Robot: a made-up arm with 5 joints.
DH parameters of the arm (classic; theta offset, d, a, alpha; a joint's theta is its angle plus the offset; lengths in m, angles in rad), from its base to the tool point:
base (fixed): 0.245 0 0.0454 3.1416
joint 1: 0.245 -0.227 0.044 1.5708
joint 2: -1.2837 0 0.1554 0
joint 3: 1.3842 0 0.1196 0
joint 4: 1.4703 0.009 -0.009 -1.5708
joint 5: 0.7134 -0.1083 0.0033 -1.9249
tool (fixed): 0.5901 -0.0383 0 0
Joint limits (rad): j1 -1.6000..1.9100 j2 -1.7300..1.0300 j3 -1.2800..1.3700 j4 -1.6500..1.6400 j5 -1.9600..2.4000
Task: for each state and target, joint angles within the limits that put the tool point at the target. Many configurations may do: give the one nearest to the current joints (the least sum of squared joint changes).
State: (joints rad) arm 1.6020 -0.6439 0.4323 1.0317 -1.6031
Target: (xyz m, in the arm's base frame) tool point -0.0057 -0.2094 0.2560
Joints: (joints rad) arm 1.9100 -0.2523 0.5420 1.0120 -1.8716
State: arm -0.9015 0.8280 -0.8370 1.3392 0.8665
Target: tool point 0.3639 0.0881 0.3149
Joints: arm -0.2294 0.5292 -1.1084 1.1505 0.9513
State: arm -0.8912 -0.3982 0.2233 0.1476 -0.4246
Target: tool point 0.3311 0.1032 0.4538
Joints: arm -0.1669 0.0861 -0.5159 -0.0702 -0.4820
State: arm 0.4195 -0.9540 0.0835 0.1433 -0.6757
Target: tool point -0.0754 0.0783 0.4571
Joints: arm 0.1784 -1.7300 0.1329 -0.2000 -0.7518
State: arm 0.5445 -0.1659 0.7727 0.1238 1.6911
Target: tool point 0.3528 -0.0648 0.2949
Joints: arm 0.1758 0.1819 0.1025 -0.1323 1.7304
